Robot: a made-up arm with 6 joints.
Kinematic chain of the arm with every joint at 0, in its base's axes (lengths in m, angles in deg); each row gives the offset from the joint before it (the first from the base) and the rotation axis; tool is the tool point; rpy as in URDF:
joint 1: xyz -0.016 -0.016 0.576 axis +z
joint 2: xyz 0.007 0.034 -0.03 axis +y
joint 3: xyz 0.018 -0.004 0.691 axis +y
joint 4: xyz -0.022 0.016 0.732 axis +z
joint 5: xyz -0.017 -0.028 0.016 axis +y
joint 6: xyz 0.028 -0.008 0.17 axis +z
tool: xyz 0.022 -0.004 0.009 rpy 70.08 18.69 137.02
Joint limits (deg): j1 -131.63..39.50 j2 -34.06..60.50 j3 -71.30..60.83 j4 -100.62..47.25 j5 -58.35..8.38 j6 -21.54..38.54
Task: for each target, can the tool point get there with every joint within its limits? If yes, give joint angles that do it. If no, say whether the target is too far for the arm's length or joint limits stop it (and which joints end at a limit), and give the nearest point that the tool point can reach.
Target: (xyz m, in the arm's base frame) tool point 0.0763 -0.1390 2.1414
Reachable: yes | joints -94.68 -2.51 18.43 -41.15 -49.15 24.89
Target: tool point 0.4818 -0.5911 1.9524
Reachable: yes | joints -56.21 17.48 25.39 -40.42 -46.51 18.69
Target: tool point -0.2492 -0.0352 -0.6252
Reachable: no: joint limits stop it (at a limit: joint 1, joint 2, joint 3, joint 5, joint 6) | nearest point -0.9026 -1.0680 0.3499 | short by 1.563 m
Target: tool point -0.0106 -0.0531 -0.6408
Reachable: no: joint limits stop it (at a limit: joint 2, joint 3, joint 5, joint 6) | nearest point 0.1821 -1.3773 0.3493 | short by 1.665 m
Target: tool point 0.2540 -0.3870 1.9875
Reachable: yes | joints -53.71 -9.45 48.00 7.04 -18.33 -13.29
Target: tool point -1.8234 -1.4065 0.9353
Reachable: no: too far | nearest point -1.0755 -1.1294 0.9072 | short by 0.798 m
